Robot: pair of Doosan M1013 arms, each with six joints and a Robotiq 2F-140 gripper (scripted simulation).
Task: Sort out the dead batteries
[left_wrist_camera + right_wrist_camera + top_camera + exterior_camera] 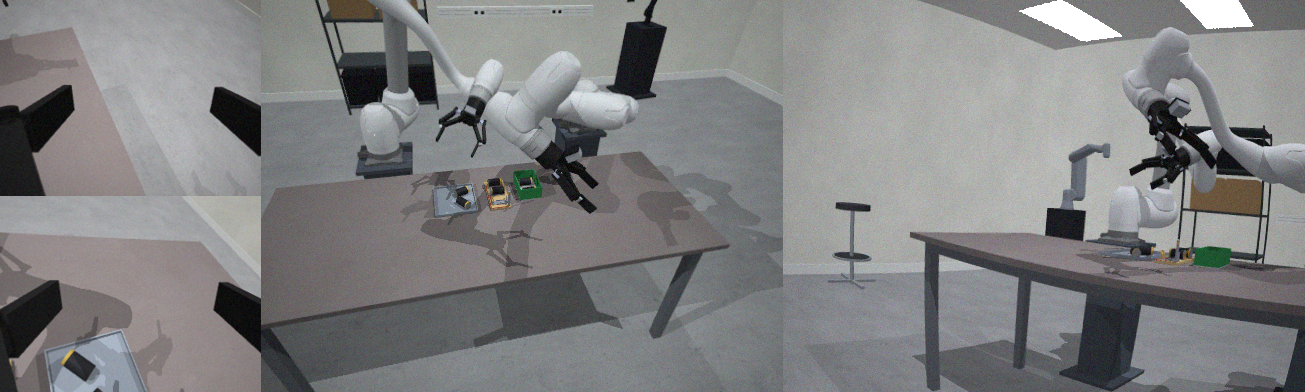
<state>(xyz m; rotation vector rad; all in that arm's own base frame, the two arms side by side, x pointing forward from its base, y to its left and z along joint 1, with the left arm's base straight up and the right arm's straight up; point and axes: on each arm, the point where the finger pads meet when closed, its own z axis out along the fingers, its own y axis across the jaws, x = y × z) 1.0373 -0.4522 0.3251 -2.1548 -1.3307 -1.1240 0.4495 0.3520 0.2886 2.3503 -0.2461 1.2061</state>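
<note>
Right now the pale blue tray is 520 mm behind my left hand, 340 mm to the right of it and 320 mm below it. Round my left hand: green recycling box 490 mm behind, 310 mm below, 10 mm to the right.
</note>
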